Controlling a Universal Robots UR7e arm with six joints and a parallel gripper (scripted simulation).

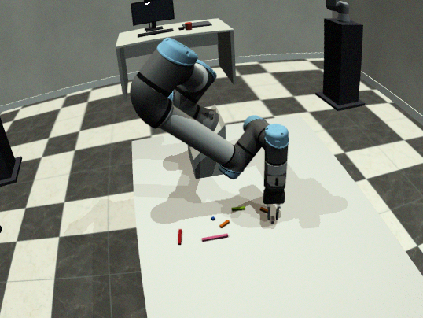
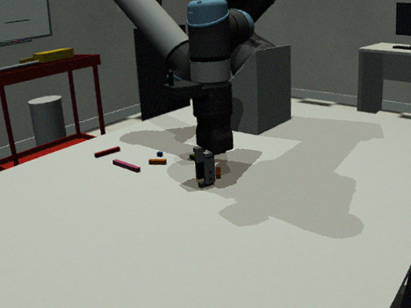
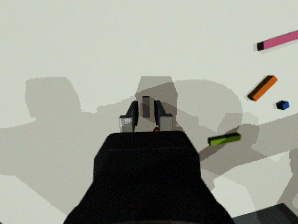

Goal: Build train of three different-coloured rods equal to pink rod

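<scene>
Now: the grey rod 20 mm below my hand. Round my hand: pink rod 220 mm to the right, 20 mm below; lime rod 110 mm behind, 90 mm to the right, 20 mm below; blue rod 90 mm behind, 190 mm to the right, 20 mm below.
</scene>
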